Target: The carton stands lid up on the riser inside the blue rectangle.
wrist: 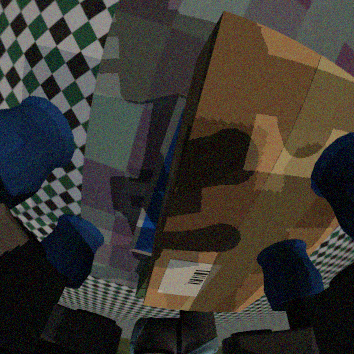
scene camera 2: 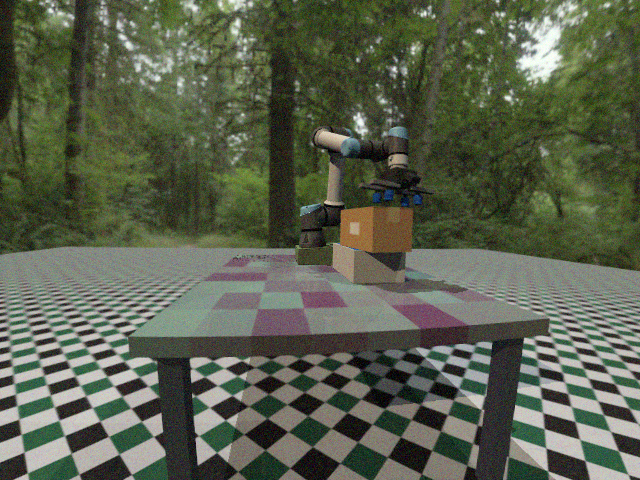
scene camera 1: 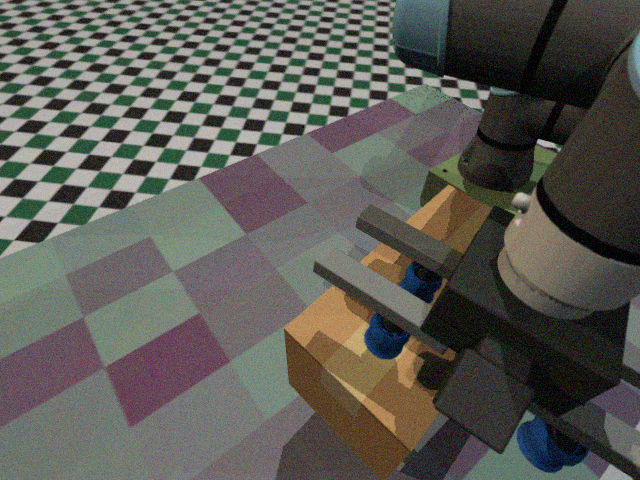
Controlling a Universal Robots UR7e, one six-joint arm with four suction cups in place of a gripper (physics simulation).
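Pixels of known places: hand at its tool point: (wrist: 186, 211) (scene camera 2: 397, 203); arm's base at its link origin: (scene camera 2: 312, 246) (scene camera 1: 492, 169).
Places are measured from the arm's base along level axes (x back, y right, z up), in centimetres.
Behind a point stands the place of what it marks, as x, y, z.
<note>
The brown carton (scene camera 1: 330, 392) {-65.5, -9.9, 14.3} (scene camera 2: 385, 235) {-65.5, -8.0, 9.2} (wrist: 280, 90) {-63.0, -14.8, 18.8} lies level on the pale riser (scene camera 2: 374, 268) {-58.8, -7.7, -3.1}, with tape and a barcode label on its upper face. The carton is turned slightly against the riser and overhangs it on the right in scene camera 2. A tapering strip of the blue rectangle (wrist: 148, 239) {-30.3, -19.8, 3.5} shows beside the carton's long side in the wrist view; the rest is hidden. My gripper (scene camera 1: 480, 361) {-56.3, -18.0, 21.0} (scene camera 2: 397, 198) {-56.3, -18.0, 21.0} (wrist: 186, 212) {-56.3, -18.0, 21.0}, with four blue cups, is open. It hangs a little above the carton, apart from it, with some cups out past the carton's side.
The table (scene camera 1: 155, 392) {-78.4, 14.3, -8.6} (scene camera 2: 217, 322) {-88.0, 44.3, -8.6} has a patchwork top. The arm's green base block (scene camera 1: 439, 178) {-10.3, 7.1, -0.7} (scene camera 2: 311, 255) {-10.9, 3.5, -3.8} stands behind the riser. In scene camera 1 the arm and gripper cover much of the carton. The table's front edge shows in scene camera 2.
</note>
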